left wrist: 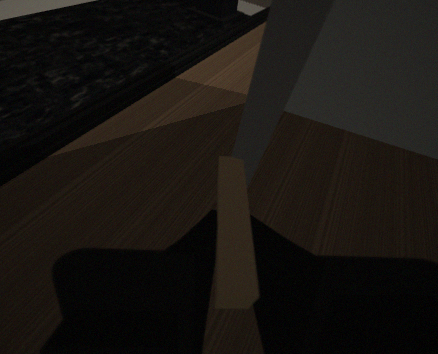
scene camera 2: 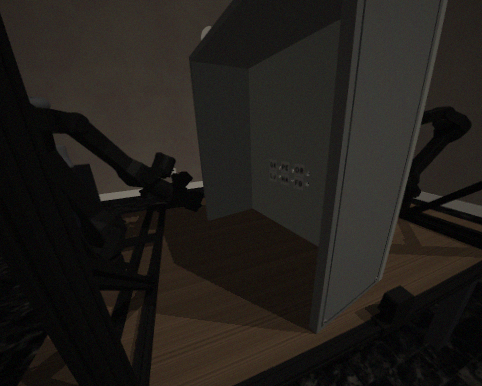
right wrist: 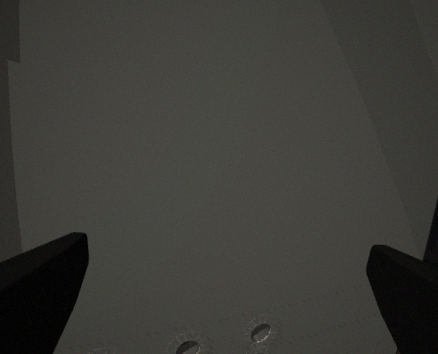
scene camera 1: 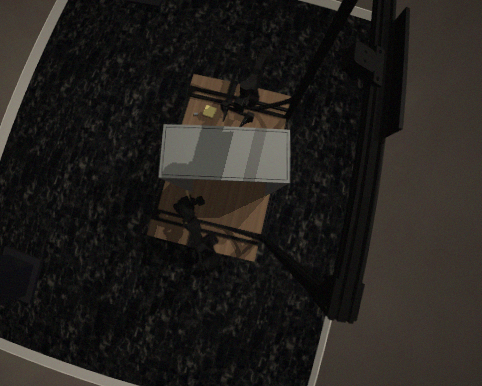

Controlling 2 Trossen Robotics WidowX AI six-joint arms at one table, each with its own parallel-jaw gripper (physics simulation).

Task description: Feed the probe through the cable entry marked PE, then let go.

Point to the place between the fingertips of my left gripper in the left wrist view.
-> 227,217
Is my right gripper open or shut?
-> Open.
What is my left gripper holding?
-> A tan probe.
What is my right gripper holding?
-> Nothing.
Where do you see a tan probe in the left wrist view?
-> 236,285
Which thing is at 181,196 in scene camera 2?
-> My left gripper.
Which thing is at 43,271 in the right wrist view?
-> My right gripper.
